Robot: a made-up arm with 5 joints.
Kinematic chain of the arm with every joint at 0, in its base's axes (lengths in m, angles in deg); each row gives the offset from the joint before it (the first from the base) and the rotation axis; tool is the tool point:
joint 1: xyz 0 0 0.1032 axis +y
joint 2: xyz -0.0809 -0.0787 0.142 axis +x
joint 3: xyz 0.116 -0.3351 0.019 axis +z
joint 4: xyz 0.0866 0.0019 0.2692 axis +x
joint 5: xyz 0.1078 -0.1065 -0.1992 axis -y
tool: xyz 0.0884 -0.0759 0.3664
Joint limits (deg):
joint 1: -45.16..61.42
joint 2: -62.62..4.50
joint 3: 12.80..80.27
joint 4: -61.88..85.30
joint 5: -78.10..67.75
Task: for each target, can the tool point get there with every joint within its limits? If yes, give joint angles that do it. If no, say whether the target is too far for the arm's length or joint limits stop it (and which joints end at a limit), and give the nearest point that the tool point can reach.
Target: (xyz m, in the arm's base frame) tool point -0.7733 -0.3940 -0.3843
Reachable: no: joint limits stop it (at a limit: joint 1, joint 3, joint 4, joint 5) | nearest point -0.2034 -0.4787 0.2127 | short by 0.830 m
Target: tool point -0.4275 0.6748 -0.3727
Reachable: no: joint limits stop it (at a limit: joint 1, joint 3, joint 4, joint 5) | nearest point -0.1003 0.1900 0.1155 | short by 0.762 m
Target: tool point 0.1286 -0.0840 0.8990
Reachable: yes | joints -18.56 -27.22 26.65 -27.38 -8.33
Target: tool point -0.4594 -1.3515 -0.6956
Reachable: no: too far | nearest point -0.2267 -0.5908 0.2701 | short by 1.251 m
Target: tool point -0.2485 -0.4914 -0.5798
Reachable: no: joint limits stop it (at a limit: joint 1, joint 2, joint 3, joint 5) | nearest point 0.4116 -0.3498 -0.3628 | short by 0.709 m
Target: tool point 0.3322 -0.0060 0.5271
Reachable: yes | joints -22.54 -46.70 45.22 55.30 -45.01
